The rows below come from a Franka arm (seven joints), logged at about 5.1 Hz.
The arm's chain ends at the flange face. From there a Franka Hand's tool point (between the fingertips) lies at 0.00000 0.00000 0.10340 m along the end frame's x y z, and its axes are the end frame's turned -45 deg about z.
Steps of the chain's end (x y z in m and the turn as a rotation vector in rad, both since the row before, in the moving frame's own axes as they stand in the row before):
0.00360 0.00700 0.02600 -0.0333 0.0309 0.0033
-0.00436 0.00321 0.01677 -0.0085 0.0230 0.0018
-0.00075 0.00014 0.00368 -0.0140 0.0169 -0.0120
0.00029 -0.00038 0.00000 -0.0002 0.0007 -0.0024
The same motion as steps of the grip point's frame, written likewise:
-0.00259 0.01219 0.02589 -0.0454 -0.0017 0.0033
-0.00429 0.00149 0.01674 -0.0223 0.0103 0.0018
-0.00040 0.00183 0.00366 -0.0218 0.0021 -0.0120
0.00051 0.00000 0.00000 -0.0006 0.0004 -0.0024

